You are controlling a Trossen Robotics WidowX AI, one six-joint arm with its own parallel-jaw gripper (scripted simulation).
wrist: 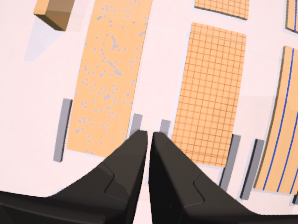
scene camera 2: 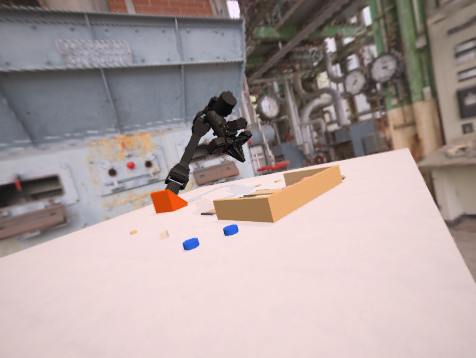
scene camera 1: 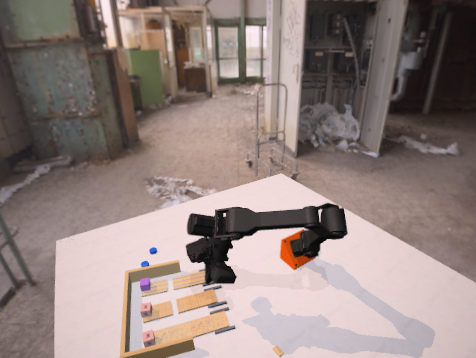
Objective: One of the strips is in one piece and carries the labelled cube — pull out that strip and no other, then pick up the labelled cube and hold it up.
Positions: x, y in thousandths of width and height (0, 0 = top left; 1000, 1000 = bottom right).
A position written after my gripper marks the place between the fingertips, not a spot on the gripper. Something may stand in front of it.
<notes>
My gripper (scene camera 1: 434, 789) is shut, holding nothing. Also in view: a strip (wrist: 371, 275) and a strip (wrist: 706, 386).
My gripper is seen too in the wrist view (wrist: 498, 627) and in scene camera 2 (scene camera 2: 512, 451).
</notes>
